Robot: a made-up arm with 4 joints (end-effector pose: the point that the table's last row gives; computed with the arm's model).
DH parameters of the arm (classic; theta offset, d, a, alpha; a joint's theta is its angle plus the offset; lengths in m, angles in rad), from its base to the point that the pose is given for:
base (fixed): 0 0.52 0.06 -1.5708
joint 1: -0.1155 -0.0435 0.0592 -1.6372
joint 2: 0 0.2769 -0.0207 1.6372
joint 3: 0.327 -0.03 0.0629 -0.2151
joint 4: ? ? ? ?
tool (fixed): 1.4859 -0.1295 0 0
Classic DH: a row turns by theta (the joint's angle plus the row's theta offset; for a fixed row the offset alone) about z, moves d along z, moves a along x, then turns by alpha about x.
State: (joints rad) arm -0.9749 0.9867 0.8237 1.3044
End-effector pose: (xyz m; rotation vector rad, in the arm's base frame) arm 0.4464 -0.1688 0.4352 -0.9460 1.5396 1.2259
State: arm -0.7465 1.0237 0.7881 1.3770
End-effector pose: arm 0.4160 -0.1713 0.3446 -0.7751 1.7005 1.4174
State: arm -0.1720 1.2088 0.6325 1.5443
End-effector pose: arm 0.2428 -0.1854 0.1782 -0.1348 2.0406 1.6983
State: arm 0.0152 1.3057 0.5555 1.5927
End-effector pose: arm 0.1640 -0.1920 0.1553 0.1275 2.1419 1.6859
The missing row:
joint 4: -1.0622 0.0813 0.071 -0.7769
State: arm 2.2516 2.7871 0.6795 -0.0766
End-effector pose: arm -0.1271 -0.0631 0.6568 0.1165 -1.5204 1.1040
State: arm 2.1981 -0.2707 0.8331 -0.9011
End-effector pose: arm -0.1602 -0.0974 0.5753 1.1133 -1.7015 -2.3737
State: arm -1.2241 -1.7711 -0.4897 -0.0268
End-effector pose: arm 0.2466 -0.0720 0.5671 -2.1786 -1.6436 -0.6696
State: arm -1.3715 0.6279 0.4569 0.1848
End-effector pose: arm 0.2898 -0.1251 0.6180 -1.0386 0.7911 -0.6415
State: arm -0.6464 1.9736 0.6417 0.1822
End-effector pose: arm 0.2295 -0.1383 0.3498 0.1881 1.6256 -0.0383
